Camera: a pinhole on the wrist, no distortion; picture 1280 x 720 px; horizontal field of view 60.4 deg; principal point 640.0 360.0 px. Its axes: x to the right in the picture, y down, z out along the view. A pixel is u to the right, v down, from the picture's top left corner.
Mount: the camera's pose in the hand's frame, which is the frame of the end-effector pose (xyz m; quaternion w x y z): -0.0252 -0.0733 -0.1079 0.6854 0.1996 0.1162 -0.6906
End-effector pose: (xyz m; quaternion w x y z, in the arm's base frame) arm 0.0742 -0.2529 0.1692 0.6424 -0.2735 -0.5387 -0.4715
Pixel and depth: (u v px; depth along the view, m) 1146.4 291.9 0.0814
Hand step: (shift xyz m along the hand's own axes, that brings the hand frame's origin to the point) -0.0390 -0.1422 -0.0521
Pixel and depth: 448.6 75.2 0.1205
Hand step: -0.0706 -0.1057 0.0053
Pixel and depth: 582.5 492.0 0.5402
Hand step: -0.0242 -0.2845 0.3943
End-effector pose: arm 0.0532 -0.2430 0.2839 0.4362 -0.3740 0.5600 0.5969
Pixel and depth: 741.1 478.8 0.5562
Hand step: -0.0293 -0.3628 0.3735
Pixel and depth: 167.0 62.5 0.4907
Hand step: -0.2182 -0.0918 0.4072
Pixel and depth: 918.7 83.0 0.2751
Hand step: -0.1247 -0.2532 0.0997
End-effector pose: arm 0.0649 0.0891 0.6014 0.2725 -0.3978 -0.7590 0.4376
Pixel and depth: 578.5 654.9 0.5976
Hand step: 0.0637 -0.3080 0.4586
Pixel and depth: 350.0 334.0 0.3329
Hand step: -0.0734 -0.1385 0.2268
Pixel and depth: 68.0 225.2 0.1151
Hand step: -0.0538 -0.0689 0.0194
